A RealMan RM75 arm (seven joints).
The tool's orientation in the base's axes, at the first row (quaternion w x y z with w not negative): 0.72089 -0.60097 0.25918 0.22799
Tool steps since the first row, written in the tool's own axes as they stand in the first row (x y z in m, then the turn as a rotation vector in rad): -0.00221 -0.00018 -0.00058 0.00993 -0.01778 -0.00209; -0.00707 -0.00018 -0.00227 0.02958 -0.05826 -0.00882; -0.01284 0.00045 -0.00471 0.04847 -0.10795 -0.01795; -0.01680 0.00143 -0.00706 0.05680 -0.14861 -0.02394; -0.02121 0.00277 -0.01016 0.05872 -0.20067 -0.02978; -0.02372 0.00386 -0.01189 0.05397 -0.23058 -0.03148
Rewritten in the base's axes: -0.00163 -0.00064 0.00148 0.01874 -0.00498 0.00657; -0.00550 -0.00239 0.00439 0.05895 -0.01830 0.02317; -0.01054 -0.00478 0.00730 0.10424 -0.03559 0.04681; -0.01442 -0.00699 0.00880 0.13602 -0.04841 0.07098; -0.01894 -0.00989 0.01021 0.17023 -0.06317 0.10786; -0.02172 -0.01144 0.01077 0.18560 -0.07012 0.13307
